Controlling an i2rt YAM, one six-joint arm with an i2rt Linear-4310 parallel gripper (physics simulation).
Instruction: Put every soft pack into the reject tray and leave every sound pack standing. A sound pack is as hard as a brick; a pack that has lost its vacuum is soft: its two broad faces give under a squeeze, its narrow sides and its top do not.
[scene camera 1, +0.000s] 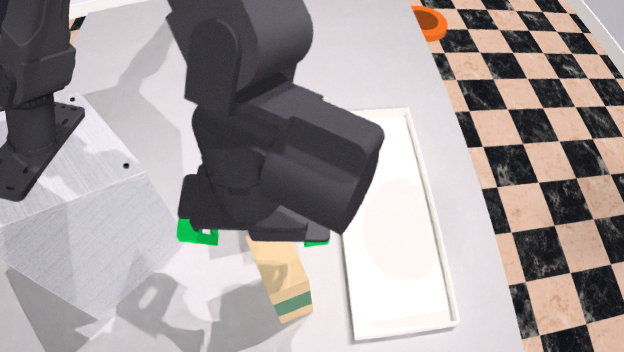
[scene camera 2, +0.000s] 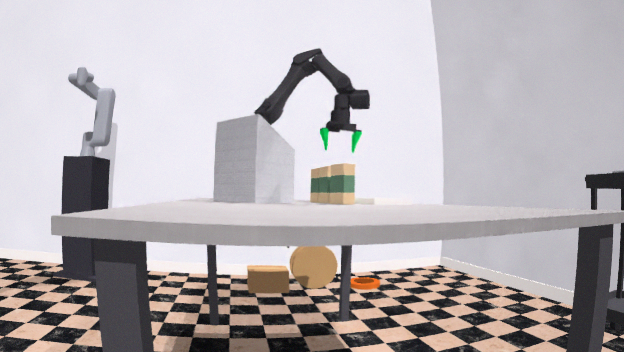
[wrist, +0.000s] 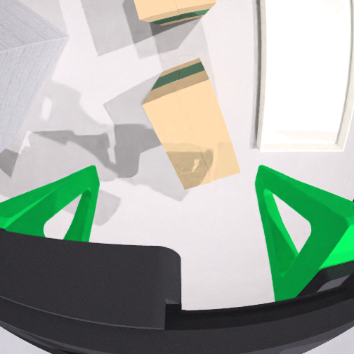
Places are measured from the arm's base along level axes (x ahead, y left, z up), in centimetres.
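Pixels of known places: gripper, fingertip midpoint: (scene camera 1: 260, 240) (scene camera 2: 339, 151); arm's base, origin of the base link: (scene camera 1: 34, 147) (scene camera 2: 255, 135).
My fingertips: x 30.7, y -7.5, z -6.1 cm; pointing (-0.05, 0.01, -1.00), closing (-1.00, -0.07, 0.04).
Observation:
For each thing: its top centre in the pictures, then the offset to it from my fingertips.
- nearest tan pack with a green band, middle of its top: (scene camera 1: 276, 258) (scene camera 2: 342, 164) dx +1.2, dy -0.1, dz -4.5 cm
- middle pack, middle of its top: (scene camera 2: 326, 182) dx -3.2, dy +12.6, dz -10.5 cm
- far pack, middle of its top: (scene camera 2: 316, 183) dx -5.8, dy +23.5, dz -10.5 cm
- white reject tray, middle of its top: (scene camera 1: 388, 205) (scene camera 2: 372, 198) dx +15.8, dy +14.2, dz -16.3 cm
My gripper (scene camera 1: 257, 239) (scene camera 2: 340, 150) (wrist: 176, 174) is open and empty, its green fingers above the packs. Below it, the nearest tan pack with a green band (scene camera 1: 285, 280) (scene camera 2: 343, 183) (wrist: 192, 135) stands upright, turned slightly. In scene camera 2 a middle pack (scene camera 2: 324, 185) and a far pack (scene camera 2: 314, 185) stand in a row behind it. Another pack (wrist: 175, 9) shows partly at the wrist view's top edge. The arm hides the farther packs in scene camera 1. The white reject tray (scene camera 1: 395, 305) (wrist: 305, 75) lies to the right; no pack shows in its visible part.
The tall metal block (scene camera 1: 90, 250) (scene camera 2: 235, 160) (wrist: 25, 75) under the arm's base stands left of the packs. An orange ring (scene camera 1: 440, 32) (scene camera 2: 365, 287), a brown box (scene camera 2: 268, 280) and a round tan object (scene camera 2: 313, 266) are on the floor beyond the table (scene camera 2: 300, 235).

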